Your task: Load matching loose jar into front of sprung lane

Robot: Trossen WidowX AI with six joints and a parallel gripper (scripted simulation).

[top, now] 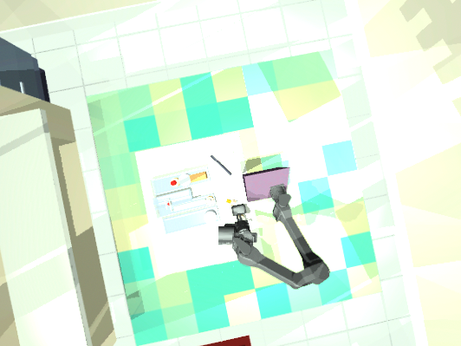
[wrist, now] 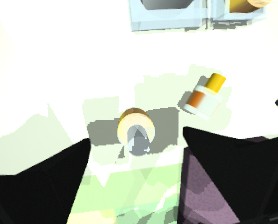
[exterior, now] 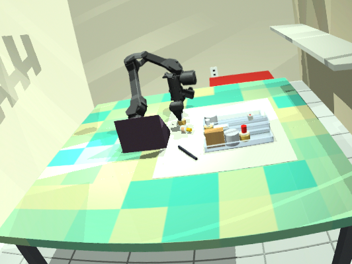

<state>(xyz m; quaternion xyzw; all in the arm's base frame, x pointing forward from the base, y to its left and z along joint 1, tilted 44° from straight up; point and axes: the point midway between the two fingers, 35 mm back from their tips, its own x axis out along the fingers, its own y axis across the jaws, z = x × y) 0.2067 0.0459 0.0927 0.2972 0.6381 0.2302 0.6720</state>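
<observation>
Now: gripper tip 14 cm short of the brown box, 26 cm to the left of it and 1 cm above it. From my gripper tip the other things lie so: lane rack: 27 cm ahead, 16 cm to the right, 3 cm below; dark pen: 2 cm ahead, 28 cm to the right, 4 cm below.
</observation>
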